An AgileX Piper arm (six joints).
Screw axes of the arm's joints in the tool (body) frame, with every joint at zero. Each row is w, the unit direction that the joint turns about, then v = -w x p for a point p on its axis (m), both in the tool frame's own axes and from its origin. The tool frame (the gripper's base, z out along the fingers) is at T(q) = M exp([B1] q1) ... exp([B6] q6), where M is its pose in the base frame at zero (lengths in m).
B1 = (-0.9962, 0, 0.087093, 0, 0.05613, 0)
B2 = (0, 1, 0, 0.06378, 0, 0.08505)
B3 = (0, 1, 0, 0.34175, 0, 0.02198)
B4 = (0, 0, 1, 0, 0, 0)
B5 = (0, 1, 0, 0.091, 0, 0)
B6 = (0, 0, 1, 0, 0, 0)
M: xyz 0.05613 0 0.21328 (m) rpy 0 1.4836 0 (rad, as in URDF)
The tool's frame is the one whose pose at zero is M.
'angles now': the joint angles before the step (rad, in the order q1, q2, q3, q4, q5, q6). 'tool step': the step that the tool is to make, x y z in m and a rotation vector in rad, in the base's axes. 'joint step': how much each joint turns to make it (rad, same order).
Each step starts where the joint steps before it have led.
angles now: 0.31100, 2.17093, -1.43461, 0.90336, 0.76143, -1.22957
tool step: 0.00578, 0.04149, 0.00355, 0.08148, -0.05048, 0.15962
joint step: 0.06826, 0.07425, -0.13417, 0.06984, 0.07903, -0.10675
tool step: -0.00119, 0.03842, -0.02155, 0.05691, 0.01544, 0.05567
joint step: 0.06950, 0.10149, -0.08673, 0.08380, 0.00572, -0.04181
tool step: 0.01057, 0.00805, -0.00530, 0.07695, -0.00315, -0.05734
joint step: 0.00124, 0.04485, -0.04330, 0.11622, -0.02523, -0.04017
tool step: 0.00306, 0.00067, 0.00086, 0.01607, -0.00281, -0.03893
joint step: 0.00000, 0.00106, -0.00077, 0.03306, -0.02636, 0.00000
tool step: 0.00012, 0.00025, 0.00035, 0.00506, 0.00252, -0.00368
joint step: 0.00001, -0.00003, 0.00002, 0.00674, 0.00020, 0.00002
